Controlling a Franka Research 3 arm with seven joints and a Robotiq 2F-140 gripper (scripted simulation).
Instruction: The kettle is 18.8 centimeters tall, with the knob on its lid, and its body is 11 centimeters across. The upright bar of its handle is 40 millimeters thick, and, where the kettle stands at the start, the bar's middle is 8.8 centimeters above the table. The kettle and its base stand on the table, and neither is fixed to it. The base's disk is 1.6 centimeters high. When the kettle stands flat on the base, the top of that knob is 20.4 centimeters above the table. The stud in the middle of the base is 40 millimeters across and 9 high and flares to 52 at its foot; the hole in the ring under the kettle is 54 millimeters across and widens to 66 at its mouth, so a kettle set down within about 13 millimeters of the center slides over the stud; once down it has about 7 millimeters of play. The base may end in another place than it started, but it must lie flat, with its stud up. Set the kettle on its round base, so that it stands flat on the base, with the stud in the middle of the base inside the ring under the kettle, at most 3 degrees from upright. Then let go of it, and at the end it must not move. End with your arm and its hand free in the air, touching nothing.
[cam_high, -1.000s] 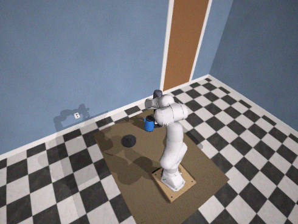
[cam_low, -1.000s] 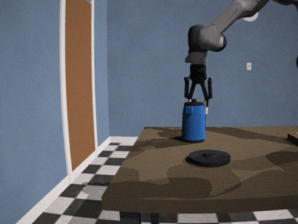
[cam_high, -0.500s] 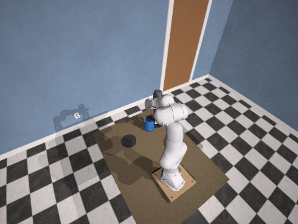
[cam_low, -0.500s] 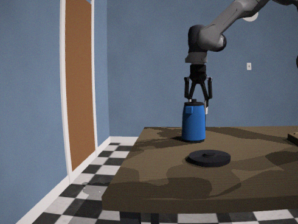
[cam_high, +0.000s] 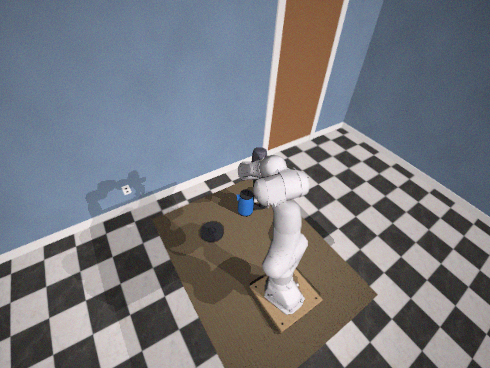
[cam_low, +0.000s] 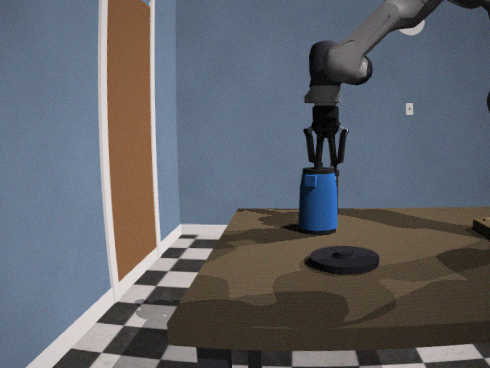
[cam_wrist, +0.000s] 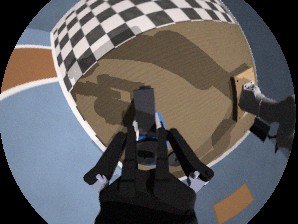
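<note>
My hand is 10 mm short of the blue kettle, 20 mm to the right of it and 50 mm above it. Round my hand: round black base: 10 mm ahead, 340 mm to the left, 130 mm below.
</note>
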